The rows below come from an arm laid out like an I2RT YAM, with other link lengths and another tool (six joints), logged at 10 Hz.
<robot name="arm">
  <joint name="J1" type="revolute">
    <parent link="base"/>
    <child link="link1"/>
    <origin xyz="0 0 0.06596"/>
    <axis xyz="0 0 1"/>
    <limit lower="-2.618" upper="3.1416"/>
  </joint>
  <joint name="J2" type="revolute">
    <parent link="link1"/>
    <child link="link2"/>
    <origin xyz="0.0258 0.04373 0.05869" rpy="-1.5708 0 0"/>
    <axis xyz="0 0 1"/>
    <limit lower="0" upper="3.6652"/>
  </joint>
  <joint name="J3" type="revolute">
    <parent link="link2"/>
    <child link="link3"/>
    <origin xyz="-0.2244 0 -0.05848" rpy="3.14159 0 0"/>
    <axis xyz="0 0 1"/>
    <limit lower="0" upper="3.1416"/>
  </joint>
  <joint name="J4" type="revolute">
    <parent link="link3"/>
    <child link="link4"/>
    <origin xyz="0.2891 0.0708 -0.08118"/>
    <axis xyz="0 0 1"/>
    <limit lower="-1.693" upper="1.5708"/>
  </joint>
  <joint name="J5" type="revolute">
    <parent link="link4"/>
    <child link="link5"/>
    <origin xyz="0.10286 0.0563 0.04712" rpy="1.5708 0 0"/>
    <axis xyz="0 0 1"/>
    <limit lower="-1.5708" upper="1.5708"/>
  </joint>
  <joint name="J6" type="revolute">
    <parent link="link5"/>
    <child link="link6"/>
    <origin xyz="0.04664 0 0.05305" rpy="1.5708 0 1.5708"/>
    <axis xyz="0 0 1"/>
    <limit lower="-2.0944" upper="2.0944"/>
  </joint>
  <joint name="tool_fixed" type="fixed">
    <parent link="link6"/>
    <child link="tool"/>
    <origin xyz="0.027 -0.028 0.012" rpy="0 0.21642 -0.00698"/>
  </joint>
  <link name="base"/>
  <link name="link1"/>
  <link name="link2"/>
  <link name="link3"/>
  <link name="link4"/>
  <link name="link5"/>
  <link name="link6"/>
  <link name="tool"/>
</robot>
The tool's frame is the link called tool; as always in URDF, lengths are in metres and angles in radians.
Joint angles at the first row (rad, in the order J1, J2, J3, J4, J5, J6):
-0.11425, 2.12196, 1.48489, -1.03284, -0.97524, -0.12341
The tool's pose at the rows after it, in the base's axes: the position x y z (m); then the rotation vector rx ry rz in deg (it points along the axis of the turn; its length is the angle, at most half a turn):
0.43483 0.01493 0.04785 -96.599 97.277 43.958
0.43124 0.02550 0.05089 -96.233 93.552 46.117
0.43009 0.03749 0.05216 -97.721 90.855 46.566
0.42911 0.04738 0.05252 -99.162 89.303 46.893
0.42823 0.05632 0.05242 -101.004 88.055 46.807
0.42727 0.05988 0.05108 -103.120 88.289 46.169
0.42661 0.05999 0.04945 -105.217 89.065 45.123
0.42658 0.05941 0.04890 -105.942 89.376 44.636
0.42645 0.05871 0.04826 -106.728 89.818 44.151
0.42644 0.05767 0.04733 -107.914 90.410 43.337
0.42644 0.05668 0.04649 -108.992 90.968 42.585
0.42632 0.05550 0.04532 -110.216 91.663 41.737
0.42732 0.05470 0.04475 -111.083 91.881 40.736
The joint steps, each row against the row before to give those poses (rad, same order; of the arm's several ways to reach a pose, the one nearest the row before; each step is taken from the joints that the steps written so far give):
0.00724, -0.00001, -0.00077, -0.05074, -0.11139, -0.06371
0.01679, 0.00001, 0.00002, -0.03397, -0.05111, -0.04768
0.02557, 0.00002, 0.00002, -0.00839, -0.01298, -0.02899
0.02251, -0.00003, -0.00004, -0.00224, -0.00115, -0.01217
0.02135, 0.00002, 0.00002, 0.00034, 0.00878, -0.01073
0.01105, -0.00001, -0.00038, -0.00003, 0.02937, -0.00269
0.00384, -0.00002, -0.00042, -0.00033, 0.03663, -0.00224
0.00000, 0.00002, 0.00001, 0.00040, 0.01373, -0.00115
-0.00002, 0.00001, 0.00004, -0.00006, 0.01564, -0.00002
0.00001, -0.00001, -0.00001, 0.00118, 0.02326, -0.00036
-0.00001, 0.00000, -0.00002, 0.00114, 0.02138, -0.00002
0.00000, 0.00000, -0.00075, 0.00190, 0.02479, 0.00076
0.00002, 0.00001, 0.00001, 0.00726, 0.01678, 0.00001

